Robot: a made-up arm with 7 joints. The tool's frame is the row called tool. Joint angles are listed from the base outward. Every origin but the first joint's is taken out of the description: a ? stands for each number. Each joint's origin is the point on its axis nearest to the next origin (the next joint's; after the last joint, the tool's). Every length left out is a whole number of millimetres.
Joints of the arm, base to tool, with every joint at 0 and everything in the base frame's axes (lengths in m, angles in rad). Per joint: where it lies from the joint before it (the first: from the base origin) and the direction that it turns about. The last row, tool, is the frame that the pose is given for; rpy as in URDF.
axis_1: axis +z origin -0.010 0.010 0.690
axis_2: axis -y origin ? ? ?
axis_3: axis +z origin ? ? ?
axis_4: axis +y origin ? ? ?
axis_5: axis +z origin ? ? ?
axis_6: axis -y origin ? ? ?
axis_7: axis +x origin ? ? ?
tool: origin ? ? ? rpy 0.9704 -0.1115 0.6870
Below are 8 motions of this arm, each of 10 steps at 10 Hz.
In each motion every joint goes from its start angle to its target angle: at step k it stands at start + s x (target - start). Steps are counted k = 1, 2, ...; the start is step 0. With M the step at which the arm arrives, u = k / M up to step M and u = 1 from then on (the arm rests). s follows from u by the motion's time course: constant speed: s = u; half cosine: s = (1 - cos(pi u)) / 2; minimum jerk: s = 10 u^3 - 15 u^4 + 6 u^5.
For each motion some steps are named. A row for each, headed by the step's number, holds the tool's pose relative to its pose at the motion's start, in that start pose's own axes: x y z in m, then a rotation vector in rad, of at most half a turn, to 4 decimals.
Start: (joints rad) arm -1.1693 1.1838 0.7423 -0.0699 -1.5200 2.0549 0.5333
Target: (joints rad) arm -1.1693 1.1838 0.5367 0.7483 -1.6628 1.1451 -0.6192
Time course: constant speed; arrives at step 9
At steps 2, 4, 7, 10:
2: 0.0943 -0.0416 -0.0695 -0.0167 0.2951 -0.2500
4: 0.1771 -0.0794 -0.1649 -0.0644 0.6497 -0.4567
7: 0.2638 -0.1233 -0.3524 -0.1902 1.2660 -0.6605
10: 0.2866 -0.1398 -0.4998 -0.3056 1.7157 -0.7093

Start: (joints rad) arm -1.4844 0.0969 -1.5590 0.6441 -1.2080 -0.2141 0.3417
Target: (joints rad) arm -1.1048 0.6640 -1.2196 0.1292 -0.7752 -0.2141 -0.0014
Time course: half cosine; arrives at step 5
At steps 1, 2, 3, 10:
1: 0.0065 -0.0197 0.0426 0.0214 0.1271 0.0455
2: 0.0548 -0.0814 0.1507 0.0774 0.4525 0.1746
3: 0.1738 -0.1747 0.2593 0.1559 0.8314 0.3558
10: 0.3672 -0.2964 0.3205 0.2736 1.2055 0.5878

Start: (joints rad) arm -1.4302 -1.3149 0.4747 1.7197 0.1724 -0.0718 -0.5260
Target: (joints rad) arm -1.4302 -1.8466 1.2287 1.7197 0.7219 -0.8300 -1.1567
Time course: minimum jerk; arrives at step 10
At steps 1, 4, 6, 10:
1: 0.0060 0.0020 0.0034 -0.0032 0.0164 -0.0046
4: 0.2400 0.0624 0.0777 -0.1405 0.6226 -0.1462
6: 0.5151 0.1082 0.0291 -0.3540 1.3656 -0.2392
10: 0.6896 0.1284 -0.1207 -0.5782 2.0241 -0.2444

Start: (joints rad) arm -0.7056 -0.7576 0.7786 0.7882 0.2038 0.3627 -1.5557
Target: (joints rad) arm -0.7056 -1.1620 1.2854 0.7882 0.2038 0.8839 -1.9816
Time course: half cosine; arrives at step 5
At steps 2, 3, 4, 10:
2: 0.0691 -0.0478 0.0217 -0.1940 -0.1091 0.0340
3: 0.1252 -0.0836 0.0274 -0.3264 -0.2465 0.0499
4: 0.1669 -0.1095 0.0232 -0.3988 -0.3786 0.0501
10: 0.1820 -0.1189 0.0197 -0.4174 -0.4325 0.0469

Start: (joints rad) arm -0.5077 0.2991 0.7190 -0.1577 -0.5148 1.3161 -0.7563
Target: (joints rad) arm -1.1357 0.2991 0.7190 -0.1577 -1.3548 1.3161 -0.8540
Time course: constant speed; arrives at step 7
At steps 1, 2, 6, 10:
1: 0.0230 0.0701 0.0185 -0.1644 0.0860 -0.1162
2: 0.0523 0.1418 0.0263 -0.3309 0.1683 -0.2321
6: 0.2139 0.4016 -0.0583 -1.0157 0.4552 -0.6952
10: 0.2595 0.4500 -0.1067 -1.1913 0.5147 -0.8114

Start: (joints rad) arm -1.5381 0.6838 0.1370 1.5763 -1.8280 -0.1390 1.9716
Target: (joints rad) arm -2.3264 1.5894 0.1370 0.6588 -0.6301 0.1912 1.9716
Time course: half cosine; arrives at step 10
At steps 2, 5, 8, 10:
2: 0.0465 0.0700 0.0982 0.1294 -0.1094 -0.0030
5: -0.0802 0.3751 0.5238 0.7553 -0.3262 0.2539
8: -0.6146 0.5029 0.7458 1.2676 -0.0141 0.8197
10: -0.7634 0.4831 0.7571 1.3378 0.1446 0.9649

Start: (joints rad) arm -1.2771 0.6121 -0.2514 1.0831 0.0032 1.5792 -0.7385
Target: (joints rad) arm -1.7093 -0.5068 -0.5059 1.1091 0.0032 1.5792 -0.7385
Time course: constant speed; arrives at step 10
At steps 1, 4, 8, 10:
1: 0.0582 -0.0346 -0.0399 0.0097 0.1082 -0.0751
4: 0.1741 -0.1662 -0.1911 0.0456 0.4253 -0.3136
8: 0.1718 -0.3711 -0.4280 0.1167 0.8331 -0.6493
10: 0.1031 -0.4655 -0.5452 0.1665 1.0323 -0.8178

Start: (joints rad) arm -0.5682 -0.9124 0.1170 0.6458 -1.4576 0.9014 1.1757
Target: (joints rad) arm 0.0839 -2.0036 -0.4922 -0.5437 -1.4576 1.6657 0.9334
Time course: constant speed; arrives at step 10
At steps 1, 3, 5, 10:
1: 0.0144 0.0121 -0.0500 -0.0772 0.0664 0.0625
3: 0.0204 0.0484 -0.1809 -0.2608 0.2192 0.2110
5: -0.0158 0.0917 -0.3463 -0.4704 0.4000 0.3982
10: -0.3529 0.1276 -0.7830 -0.9912 0.9452 1.0815

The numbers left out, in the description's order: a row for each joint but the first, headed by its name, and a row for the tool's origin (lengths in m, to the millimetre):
axis_2: 0.030 -0.020 0.000
axis_3: -0.020 0.000 0.300
axis_4: 0.020 0.030 0.000
axis_5: -0.050 0.000 0.580
axis_6: 0.000 -0.150 0.000
axis_7: 0.010 0.000 0.150
tool: 0.000 -0.030 -0.010

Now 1 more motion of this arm.
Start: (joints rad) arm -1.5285 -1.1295 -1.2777 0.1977 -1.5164 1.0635 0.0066
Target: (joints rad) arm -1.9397 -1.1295 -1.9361 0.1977 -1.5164 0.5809 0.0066
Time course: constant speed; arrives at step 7
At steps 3, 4, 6, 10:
3: 0.1835 0.0150 -0.1112 -0.1010 0.2141 -0.4261
4: 0.2386 0.0123 -0.1563 -0.1445 0.2679 -0.5687
6: 0.3364 -0.0034 -0.2552 -0.2472 0.3454 -0.8514
10: 0.3784 -0.0156 -0.3077 -0.3067 0.3678 -0.9899

